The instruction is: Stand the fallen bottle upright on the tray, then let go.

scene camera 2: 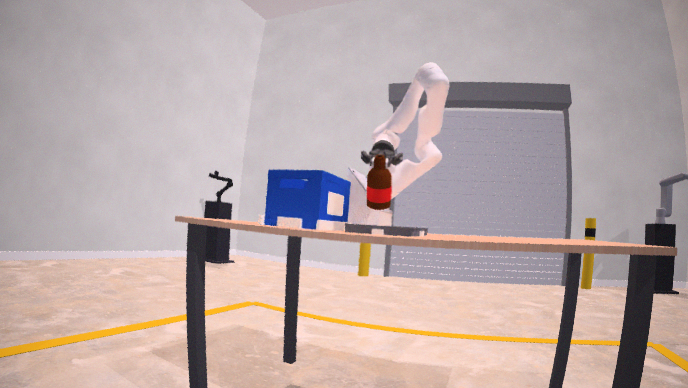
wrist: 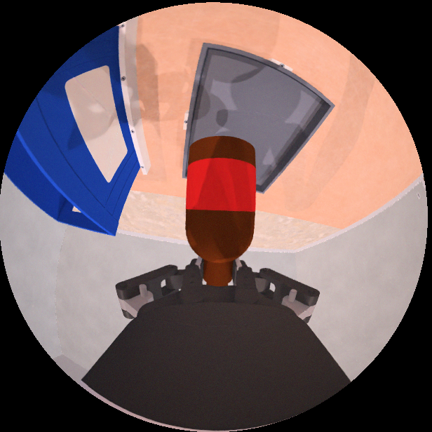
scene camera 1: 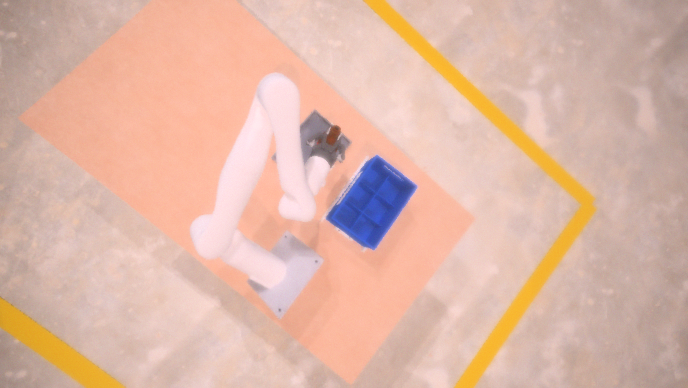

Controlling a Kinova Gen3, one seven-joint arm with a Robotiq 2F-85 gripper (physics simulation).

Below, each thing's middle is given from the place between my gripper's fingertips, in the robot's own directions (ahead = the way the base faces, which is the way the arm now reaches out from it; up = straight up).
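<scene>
I find the brown bottle (scene camera 2: 379, 180) 5 cm below my hand, and it is also 1 cm to the right of my hand and 4 cm behind it.
</scene>
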